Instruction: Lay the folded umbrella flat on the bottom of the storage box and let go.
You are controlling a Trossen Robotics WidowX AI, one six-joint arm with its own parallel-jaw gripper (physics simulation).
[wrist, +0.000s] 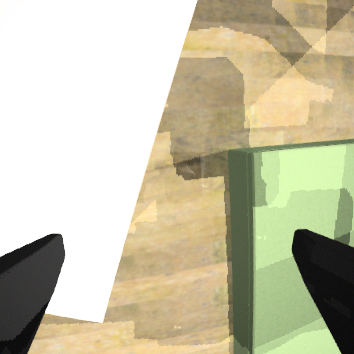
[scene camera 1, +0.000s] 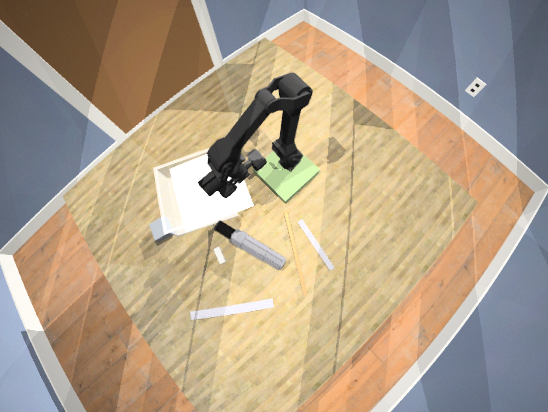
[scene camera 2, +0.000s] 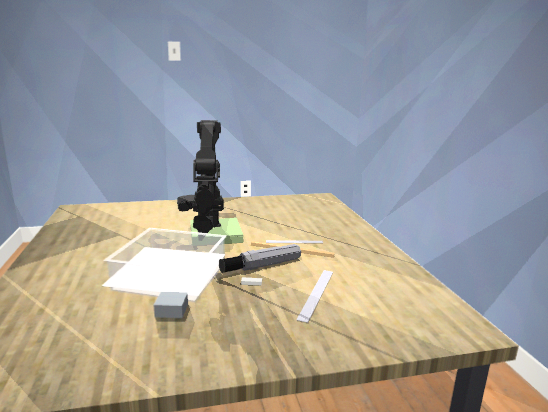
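Pixels of known places: gripper, fingertip midpoint: (wrist: 179, 243) (scene camera 1: 246, 177); arm's base, origin of the base link: (scene camera 1: 289, 161).
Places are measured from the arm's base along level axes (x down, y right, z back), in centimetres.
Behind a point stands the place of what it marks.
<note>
The folded umbrella (scene camera 1: 257, 250) @[y -13.2, x -2.0, z -33.3 cm] (scene camera 2: 271, 257) @[y -12.0, x -0.3, z -35.8 cm], with a grey body and black handle, lies on the table beside the storage box. Its handle end is close to the box wall. The storage box (scene camera 1: 163, 200) @[y 25.3, x -4.3, z -42.6 cm] (scene camera 2: 119, 266) @[y 33.4, x -4.8, z -38.1 cm] has see-through walls and a bright white bottom; part of that white surface shows at the left of the wrist view (wrist: 75, 125) @[y 12.5, x 3.2, z -19.9 cm]. No umbrella shows in the box. My gripper (scene camera 1: 233, 172) (wrist: 179, 243) @[y 7.1, x -3.4, z -16.4 cm] is open and empty. It is raised above the table at the box's side toward the arm base, away from the umbrella.
A green slab (scene camera 1: 295, 182) @[y -7.2, x 0.0, z -5.4 cm] (scene camera 2: 232, 230) @[y -6.1, x 0.0, z -8.7 cm] (wrist: 295, 225) @[y 4.4, x 0.0, z -9.1 cm] lies under the arm base. A grey block (scene camera 1: 160, 229) @[y 20.4, x -0.3, z -51.8 cm] (scene camera 2: 171, 305) @[y 21.5, x -0.2, z -55.2 cm] is beside the box. A small white piece (scene camera 1: 219, 255) @[y -3.2, x 2.1, z -43.8 cm] (scene camera 2: 251, 281) @[y -2.7, x 2.2, z -44.7 cm], a wooden stick (scene camera 1: 295, 252) @[y -23.3, x 2.1, z -25.3 cm] and two pale strips (scene camera 1: 232, 309) @[y -19.2, x 3.1, z -54.8 cm] (scene camera 1: 315, 245) @[y -27.2, x 3.1, z -18.7 cm] lie around the umbrella.
</note>
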